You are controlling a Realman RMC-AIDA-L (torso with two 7-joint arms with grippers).
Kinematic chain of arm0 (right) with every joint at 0, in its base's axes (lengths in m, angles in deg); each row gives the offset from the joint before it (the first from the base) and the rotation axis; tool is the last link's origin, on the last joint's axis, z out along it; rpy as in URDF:
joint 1: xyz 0 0 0.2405 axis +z
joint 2: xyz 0 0 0 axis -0.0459 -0.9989 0
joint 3: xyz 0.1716 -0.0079 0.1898 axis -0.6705 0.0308 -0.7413
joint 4: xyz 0 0 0 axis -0.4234 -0.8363 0.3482
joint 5: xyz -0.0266 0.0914 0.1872 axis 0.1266 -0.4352 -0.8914
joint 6: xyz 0 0 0 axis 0.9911 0.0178 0.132
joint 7: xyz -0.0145 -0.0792 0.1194 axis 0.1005 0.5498 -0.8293
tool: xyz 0 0 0 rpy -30.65 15.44 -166.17
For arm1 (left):
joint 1: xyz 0 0 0.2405 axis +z
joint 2: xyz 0 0 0 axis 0.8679 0.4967 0
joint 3: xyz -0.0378 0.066 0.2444 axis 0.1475 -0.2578 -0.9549
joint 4: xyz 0 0 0 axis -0.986 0.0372 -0.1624
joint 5: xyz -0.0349 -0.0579 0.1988 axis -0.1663 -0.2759 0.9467
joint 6: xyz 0 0 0 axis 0.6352 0.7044 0.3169
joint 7: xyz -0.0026 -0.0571 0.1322 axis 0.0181 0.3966 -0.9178
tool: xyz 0 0 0 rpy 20.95 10.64 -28.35
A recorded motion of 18 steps. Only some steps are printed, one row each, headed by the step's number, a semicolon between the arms.
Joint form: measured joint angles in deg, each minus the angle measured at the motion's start. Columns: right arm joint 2, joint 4, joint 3, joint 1, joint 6, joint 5, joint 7; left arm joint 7, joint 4, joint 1, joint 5, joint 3, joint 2, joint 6.
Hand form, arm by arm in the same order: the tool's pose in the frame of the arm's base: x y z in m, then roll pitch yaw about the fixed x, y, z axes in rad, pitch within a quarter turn. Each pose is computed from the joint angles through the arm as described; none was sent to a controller.
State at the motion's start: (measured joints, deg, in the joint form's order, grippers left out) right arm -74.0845 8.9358 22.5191 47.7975 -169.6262 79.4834 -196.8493; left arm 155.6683 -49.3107 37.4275 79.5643 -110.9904 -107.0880 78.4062
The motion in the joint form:
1: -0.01 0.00 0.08 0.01 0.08 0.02 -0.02; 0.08 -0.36 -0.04 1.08 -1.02 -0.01 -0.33
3: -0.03 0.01 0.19 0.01 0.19 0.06 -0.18; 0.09 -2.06 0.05 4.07 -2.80 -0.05 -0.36
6: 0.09 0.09 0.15 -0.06 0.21 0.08 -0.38; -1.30 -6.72 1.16 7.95 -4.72 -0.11 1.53
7: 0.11 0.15 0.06 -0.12 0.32 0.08 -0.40; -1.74 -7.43 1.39 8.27 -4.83 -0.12 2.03
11: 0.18 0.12 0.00 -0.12 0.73 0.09 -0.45; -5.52 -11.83 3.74 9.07 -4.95 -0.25 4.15
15: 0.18 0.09 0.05 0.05 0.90 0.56 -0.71; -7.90 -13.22 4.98 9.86 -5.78 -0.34 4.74
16: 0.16 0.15 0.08 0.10 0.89 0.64 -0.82; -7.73 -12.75 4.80 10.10 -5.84 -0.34 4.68
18: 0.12 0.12 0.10 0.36 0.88 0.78 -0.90; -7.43 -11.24 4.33 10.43 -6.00 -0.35 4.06
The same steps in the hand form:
1: 0.1822 0.3559 0.0492 -3.0438 -0.2506 -0.5683; -0.1714 0.3020 -0.0335 -3.0358 -0.0258 0.8313
3: 0.1822 0.3561 0.0489 -3.0416 -0.2514 -0.5702; -0.1710 0.3012 -0.0345 -2.9910 0.0126 0.7943
6: 0.1828 0.3563 0.0500 -3.0371 -0.2506 -0.5753; -0.1688 0.2957 -0.0290 -2.9368 0.0695 0.7168
7: 0.1832 0.3566 0.0504 -3.0340 -0.2480 -0.5768; -0.1685 0.2944 -0.0277 -2.9339 0.0770 0.7046
11: 0.1835 0.3578 0.0509 -3.0267 -0.2437 -0.5785; -0.1687 0.2858 -0.0188 -2.9219 0.0965 0.6281
15: 0.1835 0.3587 0.0510 -3.0186 -0.2487 -0.5835; -0.1709 0.2805 -0.0183 -2.9199 0.1211 0.5858
16: 0.1832 0.3588 0.0510 -3.0171 -0.2497 -0.5843; -0.1719 0.2809 -0.0194 -2.9198 0.1261 0.5919
18: 0.1818 0.3595 0.0507 -3.0165 -0.2518 -0.5822; -0.1745 0.2825 -0.0230 -2.9207 0.1324 0.6065

